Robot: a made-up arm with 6 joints.
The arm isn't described. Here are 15 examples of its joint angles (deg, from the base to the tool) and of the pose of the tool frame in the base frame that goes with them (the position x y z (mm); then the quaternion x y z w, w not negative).
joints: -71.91 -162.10 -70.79 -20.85 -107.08 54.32
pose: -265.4 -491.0 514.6 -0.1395 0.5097 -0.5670 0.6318
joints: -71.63 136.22 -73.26 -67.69 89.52 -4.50
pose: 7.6 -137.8 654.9 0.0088 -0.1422 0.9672 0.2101
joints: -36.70 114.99 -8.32 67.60 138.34 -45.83
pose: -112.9 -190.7 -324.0 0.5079 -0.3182 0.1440 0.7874
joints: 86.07 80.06 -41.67 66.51 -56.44 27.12
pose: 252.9 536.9 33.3 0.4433 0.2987 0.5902 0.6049
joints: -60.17 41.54 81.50 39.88 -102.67 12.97
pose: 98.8 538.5 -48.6 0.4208 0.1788 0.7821 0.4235
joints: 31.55 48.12 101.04 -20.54 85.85 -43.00
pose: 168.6 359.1 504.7 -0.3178 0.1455 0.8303 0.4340
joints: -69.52 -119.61 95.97 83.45 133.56 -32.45
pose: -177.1 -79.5 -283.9 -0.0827 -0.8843 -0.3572 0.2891
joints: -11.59 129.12 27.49 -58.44 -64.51 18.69
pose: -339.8 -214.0 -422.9 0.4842 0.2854 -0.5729 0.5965
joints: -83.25 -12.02 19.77 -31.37 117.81 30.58
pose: 356.3 394.1 313.7 -0.4373 0.2442 -0.6907 0.5216
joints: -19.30 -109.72 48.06 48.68 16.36 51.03
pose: -543.8 495.7 168.8 -0.3273 -0.7438 0.2745 0.5140
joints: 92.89 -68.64 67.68 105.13 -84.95 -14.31
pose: -153.1 54.1 673.7 -0.6798 -0.5873 0.0361 0.4378
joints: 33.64 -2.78 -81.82 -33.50 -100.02 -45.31
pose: -221.1 -546.3 254.9 -0.2570 -0.4666 -0.6635 0.5254
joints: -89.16 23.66 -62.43 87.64 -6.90 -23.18
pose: 444.4 -107.6 438.9 0.8319 -0.2836 0.4240 0.2185
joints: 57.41 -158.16 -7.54 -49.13 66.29 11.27
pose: -645.8 -204.7 -118.5 0.5200 -0.7328 -0.0484 0.4362
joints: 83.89 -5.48 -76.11 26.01 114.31 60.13
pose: 15.7 -479.3 -162.1 -0.0918 -0.7736 0.6143 0.1257
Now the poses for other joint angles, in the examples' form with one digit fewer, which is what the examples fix.
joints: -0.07 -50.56 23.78 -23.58 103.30 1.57
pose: 17 -5 786 -0.097 0.326 -0.213 0.916
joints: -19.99 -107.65 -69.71 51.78 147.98 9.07
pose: -544 -203 500 0.589 0.479 -0.565 0.323
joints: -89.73 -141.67 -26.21 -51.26 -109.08 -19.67
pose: -501 -18 602 -0.582 0.464 -0.584 0.325
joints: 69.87 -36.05 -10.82 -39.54 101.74 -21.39
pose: 125 -536 23 0.512 0.481 0.223 0.675
